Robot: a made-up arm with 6 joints.
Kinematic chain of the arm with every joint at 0, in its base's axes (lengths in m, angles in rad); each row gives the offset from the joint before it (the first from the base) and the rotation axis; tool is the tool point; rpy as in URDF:
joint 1: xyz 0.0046 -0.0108 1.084 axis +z
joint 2: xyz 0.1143 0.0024 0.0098 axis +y
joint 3: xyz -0.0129 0 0.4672 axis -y
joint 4: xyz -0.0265 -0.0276 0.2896 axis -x
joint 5: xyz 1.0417 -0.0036 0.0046 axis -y
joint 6: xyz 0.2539 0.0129 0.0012 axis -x
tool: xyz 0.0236 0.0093 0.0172 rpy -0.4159 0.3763 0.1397
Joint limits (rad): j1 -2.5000..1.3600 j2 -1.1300..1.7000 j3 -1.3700..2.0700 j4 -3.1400..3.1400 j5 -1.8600..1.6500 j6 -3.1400..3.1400
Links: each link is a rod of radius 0.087 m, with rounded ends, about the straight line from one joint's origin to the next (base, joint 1, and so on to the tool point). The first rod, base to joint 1, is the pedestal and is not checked.
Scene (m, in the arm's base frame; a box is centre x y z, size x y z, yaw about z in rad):
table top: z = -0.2
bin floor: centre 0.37 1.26 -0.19 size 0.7 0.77 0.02 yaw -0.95
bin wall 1: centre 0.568 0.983 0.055 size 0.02 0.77 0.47 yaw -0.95
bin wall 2: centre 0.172 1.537 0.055 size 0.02 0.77 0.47 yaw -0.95
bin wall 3: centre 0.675 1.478 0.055 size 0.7 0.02 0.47 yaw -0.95
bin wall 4: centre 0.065 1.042 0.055 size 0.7 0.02 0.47 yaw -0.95
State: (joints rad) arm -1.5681 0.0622 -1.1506 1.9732 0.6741 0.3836
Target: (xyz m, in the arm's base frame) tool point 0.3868 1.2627 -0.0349
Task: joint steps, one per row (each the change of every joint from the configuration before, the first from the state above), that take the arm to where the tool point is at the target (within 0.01 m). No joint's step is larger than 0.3 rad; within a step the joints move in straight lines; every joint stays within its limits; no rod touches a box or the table.
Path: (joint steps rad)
1: 0.2721 0.0731 0.0996 -0.0153 0.0073 -0.0091
2: 0.2722 0.0731 0.0995 -0.0153 0.0073 -0.0092
3: 0.2721 0.0731 0.0996 -0.0152 0.0073 -0.0091
4: 0.2722 0.0731 0.0996 -0.0153 0.0073 -0.0092
5: 0.2721 0.0731 0.0996 -0.0153 0.0073 -0.0091
6: 0.2722 0.0731 0.0995 -0.0153 0.0073 -0.0092
7: 0.2721 0.0731 0.0996 -0.0153 0.0073 -0.0091
8: 0.2722 0.0731 0.0996 -0.0152 0.0073 -0.0092
9: 0.2721 0.0731 0.0995 -0.0153 0.0073 -0.0091
10: 0.2722 0.0731 0.0996 -0.0153 0.0073 -0.0091
11: 0.0260 0.2267 0.1717 -0.0633 -0.1556 0.0030
12: 0.0261 0.2267 0.1716 -0.0633 -0.1556 0.0031
13: 0.0261 0.2267 0.1717 -0.0633 -0.1556 0.0031
14: 0.0261 0.2267 0.1717 -0.0632 -0.1556 0.0031

